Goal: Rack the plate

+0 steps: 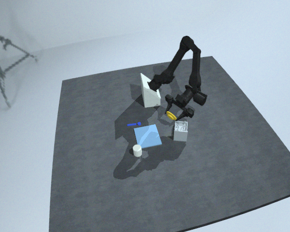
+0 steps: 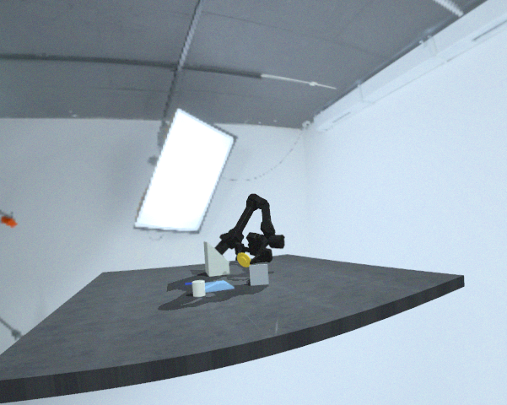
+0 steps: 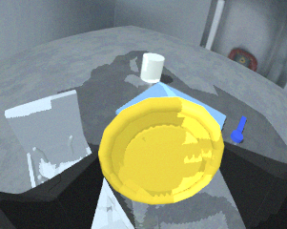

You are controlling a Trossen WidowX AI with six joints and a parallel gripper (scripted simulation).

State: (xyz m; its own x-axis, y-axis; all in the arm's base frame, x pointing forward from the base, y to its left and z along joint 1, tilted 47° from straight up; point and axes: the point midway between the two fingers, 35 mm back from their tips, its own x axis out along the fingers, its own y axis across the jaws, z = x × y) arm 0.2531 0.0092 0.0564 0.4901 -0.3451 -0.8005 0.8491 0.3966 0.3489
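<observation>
My gripper tip is 6 cm short of the grey dish rack, 6 cm above it and 4 cm to the right of it. From my gripper tip the other things lie so: yellow plate 1 cm to the left; light blue mat 15 cm to the right, 8 cm below, 2 cm ahead; blue spoon 18 cm to the right, 9 cm behind, 8 cm below.
</observation>
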